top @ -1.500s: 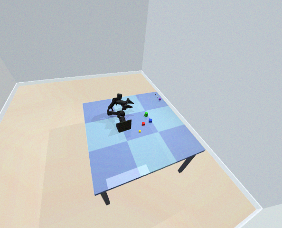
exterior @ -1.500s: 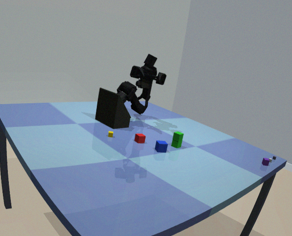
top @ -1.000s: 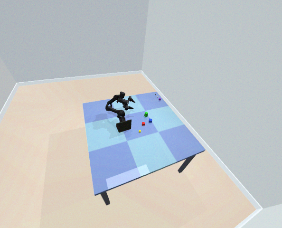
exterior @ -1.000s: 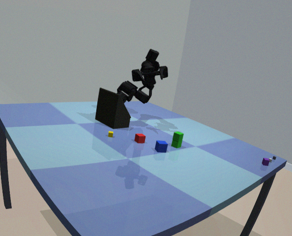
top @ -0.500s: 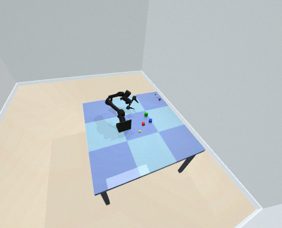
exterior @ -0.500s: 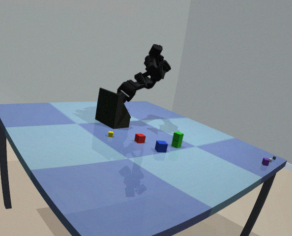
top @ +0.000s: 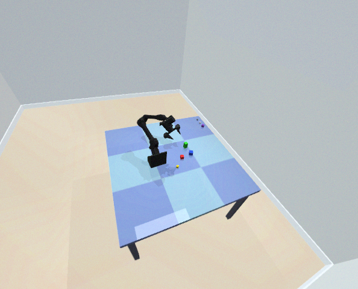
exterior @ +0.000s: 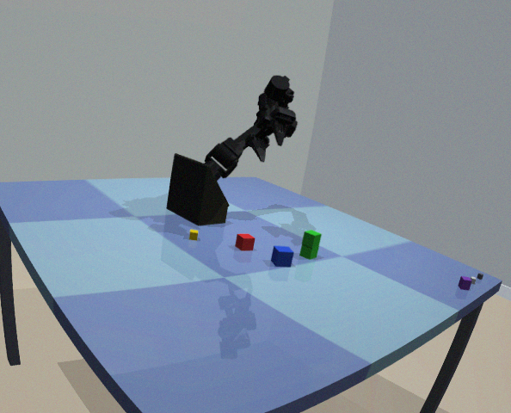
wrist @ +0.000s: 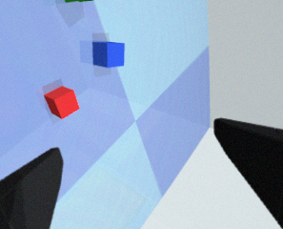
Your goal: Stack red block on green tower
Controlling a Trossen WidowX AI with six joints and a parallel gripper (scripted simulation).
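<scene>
Right now my gripper tip is 4 cm short of the red block, 9 cm to the left of it and 23 cm above it. Round my gripper tip: blue block (16 cm ahead, 8 cm to the right, 23 cm below); small yellow block (7 cm behind, 18 cm to the right, 24 cm below); purple block (59 cm ahead, 29 cm to the left, 23 cm below).
</scene>
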